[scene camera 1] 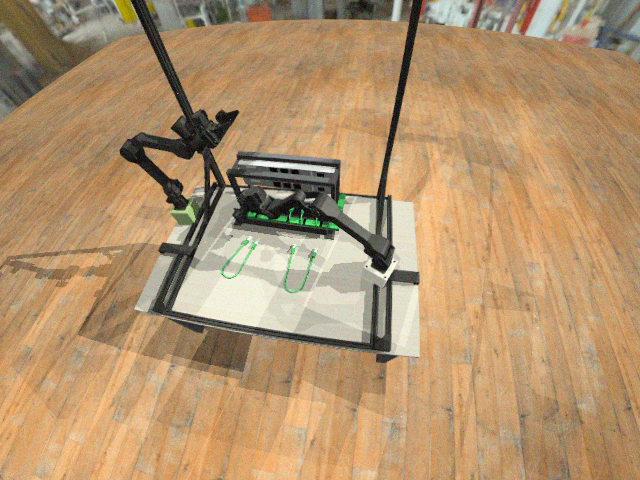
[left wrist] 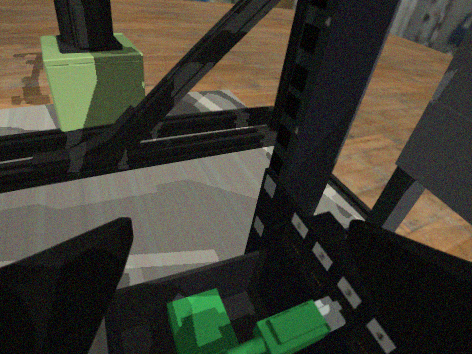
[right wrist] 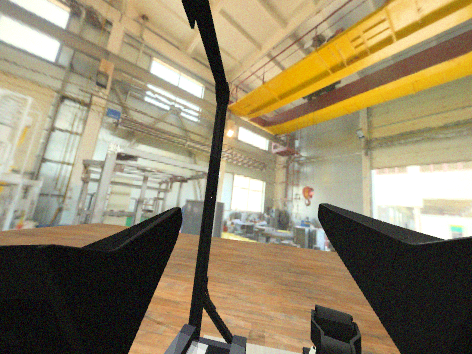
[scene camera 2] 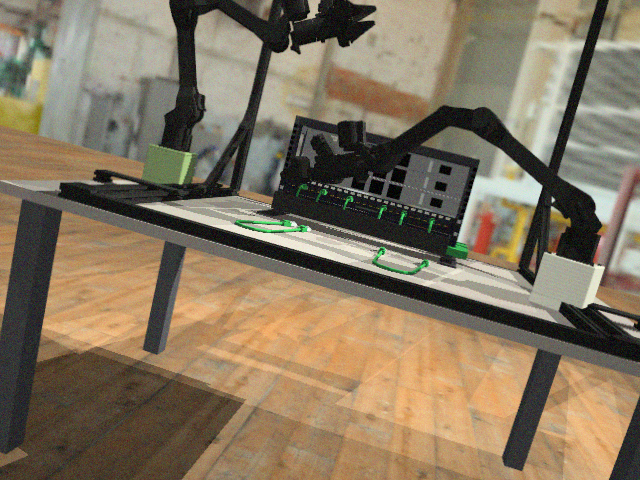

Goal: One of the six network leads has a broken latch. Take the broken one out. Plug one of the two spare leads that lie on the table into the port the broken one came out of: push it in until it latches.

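Pixels of known places: left gripper, fingertip midpoint: [left wrist: 242, 229] [scene camera 2: 291, 175]; right gripper, fingertip midpoint: [scene camera 1: 234, 116] [right wrist: 249, 211] [scene camera 2: 375, 15]; left arm's base, link origin: [scene camera 1: 380, 264] [scene camera 2: 574, 259]; right arm's base, link origin: [scene camera 1: 181, 205] [left wrist: 88, 44] [scene camera 2: 174, 149].
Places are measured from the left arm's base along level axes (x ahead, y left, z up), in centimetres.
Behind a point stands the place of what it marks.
Observation:
My left gripper [scene camera 1: 238, 211] {z 0.7, x 69.8, y 8.8 cm} [scene camera 2: 295, 171] {z 0.7, x 69.8, y 8.8 cm} [left wrist: 242, 229] {z 0.7, x 69.8, y 8.8 cm} is open at the left end of the black port panel [scene camera 2: 361, 223] {z -5.9, x 47.7, y 5.4 cm}. In the left wrist view a green plug [left wrist: 295, 326] {z -0.7, x 66.6, y 6.6 cm} with a clear tip is at the panel face, beyond the fingertips' lower middle, beside a green block [left wrist: 200, 320] {z -6.1, x 69.0, y 10.1 cm}. Several green leads stand along the panel in scene camera 2; which latch is broken I cannot tell. One spare lead [scene camera 1: 224, 268] {z -9.7, x 57.3, y 36.5 cm} [scene camera 2: 288, 223] {z -9.5, x 57.7, y 20.2 cm} lies on the table at the left, the other [scene camera 1: 294, 291] {z -9.7, x 24.2, y 26.1 cm} [scene camera 2: 381, 252] {z -9.6, x 35.6, y 13.6 cm} further right. My right gripper [scene camera 1: 230, 119] {z 44.4, x 61.0, y 2.4 cm} [scene camera 2: 373, 16] {z 44.4, x 61.0, y 2.4 cm} [right wrist: 249, 211] {z 44.4, x 61.0, y 2.4 cm} is open, high up at the left.
The grey equipment rack [scene camera 1: 289, 155] {z 16.2, x 57.1, y -16.2 cm} [scene camera 2: 467, 164] {z 14.2, x 32.9, y -11.5 cm} rises behind the port panel. A green part [scene camera 2: 457, 251] {z -6.6, x 27.3, y -7.2 cm} sticks out at the panel's right end. Black rails border the table, and tall black posts [scene camera 1: 398, 103] {z 42.9, x 19.4, y -36.5 cm} [right wrist: 212, 180] {z 54.0, x 20.8, y -37.3 cm} stand at both sides. The left arm reaches across the front of the rack.

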